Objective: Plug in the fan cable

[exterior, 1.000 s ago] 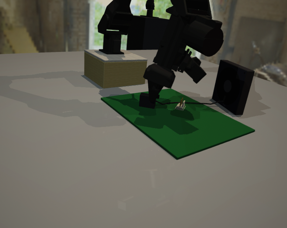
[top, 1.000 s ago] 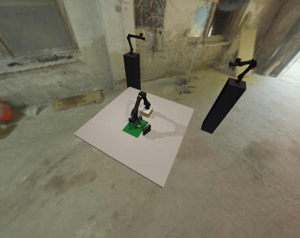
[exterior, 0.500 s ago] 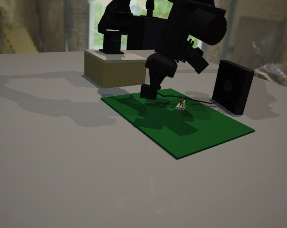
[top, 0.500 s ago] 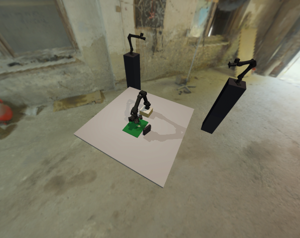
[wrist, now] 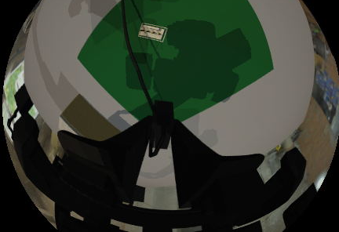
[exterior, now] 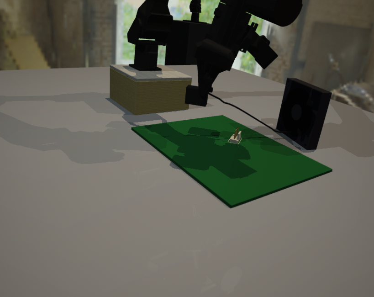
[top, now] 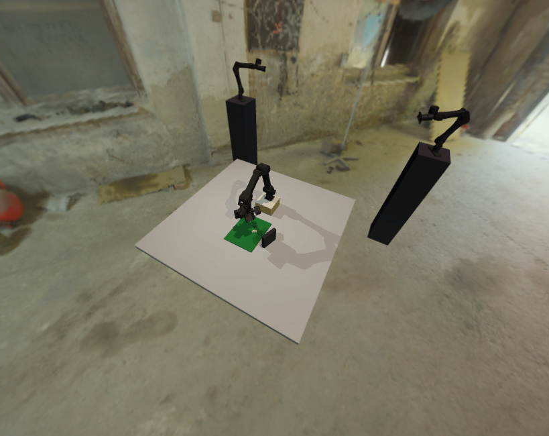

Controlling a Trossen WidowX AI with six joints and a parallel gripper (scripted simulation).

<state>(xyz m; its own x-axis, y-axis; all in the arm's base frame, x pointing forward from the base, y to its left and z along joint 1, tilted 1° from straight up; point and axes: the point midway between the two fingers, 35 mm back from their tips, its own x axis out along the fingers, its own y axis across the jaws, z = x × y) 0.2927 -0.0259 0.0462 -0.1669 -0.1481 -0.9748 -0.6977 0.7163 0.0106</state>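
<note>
My gripper tip is now 5 cm short of the green board, 3 cm to the right of it and 11 cm above it. From my gripper tip the other things lie so: four-pin header 3 cm ahead, 7 cm to the left, 9 cm below; black fan plug 1 cm behind, 1 cm to the right; black fan 6 cm ahead, 21 cm to the left, 4 cm below.
</note>
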